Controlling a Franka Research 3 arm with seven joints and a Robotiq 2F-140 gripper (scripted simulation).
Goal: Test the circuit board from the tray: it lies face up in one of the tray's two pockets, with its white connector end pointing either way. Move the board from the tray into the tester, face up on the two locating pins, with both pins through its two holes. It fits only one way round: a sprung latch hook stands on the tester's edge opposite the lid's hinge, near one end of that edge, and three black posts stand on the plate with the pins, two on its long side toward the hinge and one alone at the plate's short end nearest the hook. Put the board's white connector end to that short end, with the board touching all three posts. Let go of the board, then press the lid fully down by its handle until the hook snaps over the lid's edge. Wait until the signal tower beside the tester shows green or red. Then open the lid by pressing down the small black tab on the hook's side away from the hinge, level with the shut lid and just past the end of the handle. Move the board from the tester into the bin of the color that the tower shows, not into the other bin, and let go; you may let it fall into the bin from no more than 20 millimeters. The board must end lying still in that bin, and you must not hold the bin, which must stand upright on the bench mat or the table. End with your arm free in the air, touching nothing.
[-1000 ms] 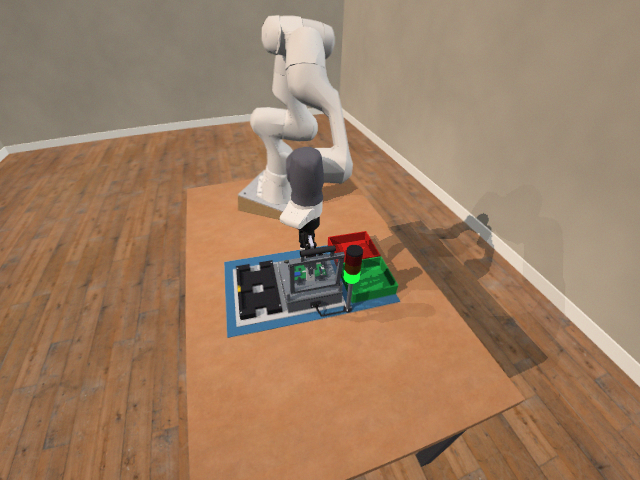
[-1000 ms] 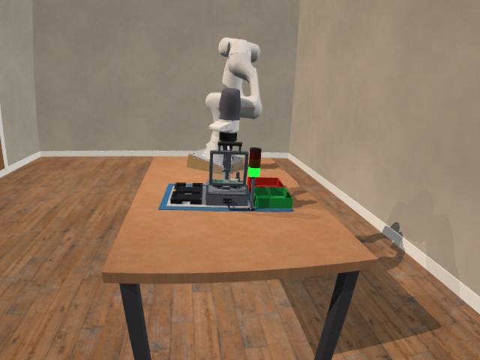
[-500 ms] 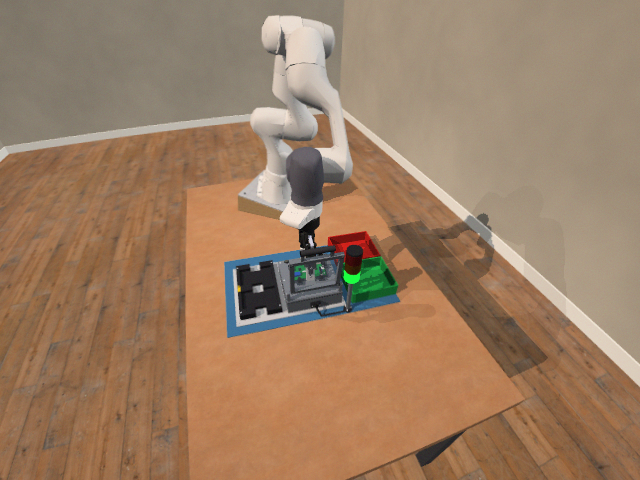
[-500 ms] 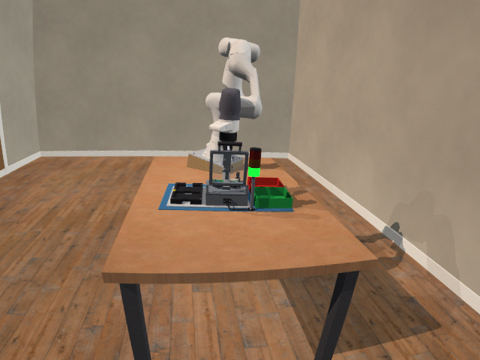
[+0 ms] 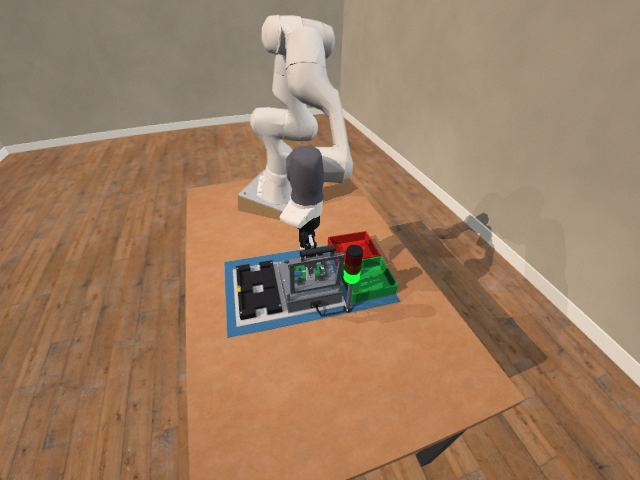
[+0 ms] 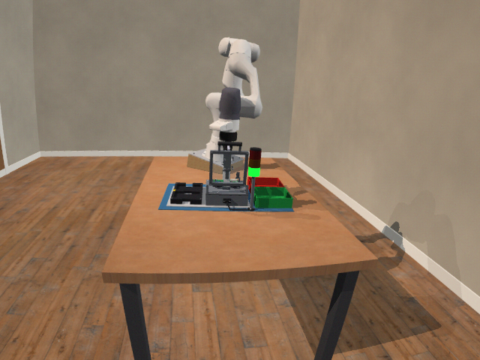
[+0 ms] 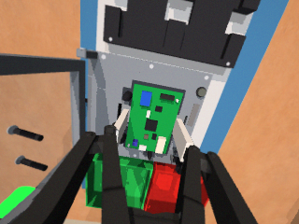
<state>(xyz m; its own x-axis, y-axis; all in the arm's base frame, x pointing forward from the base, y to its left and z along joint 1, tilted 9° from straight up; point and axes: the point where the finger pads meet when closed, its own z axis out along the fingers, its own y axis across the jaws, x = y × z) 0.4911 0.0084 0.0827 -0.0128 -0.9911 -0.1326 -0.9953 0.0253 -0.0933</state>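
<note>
Now: the green circuit board 20 mm below my hand. From my hand the other things lie so: tester lid (110 mm ahead, 90 mm above); then green bin (200 mm to the left, 80 mm below, 50 mm ahead); then dark plate (30 mm below, 10 mm to the left).
</note>
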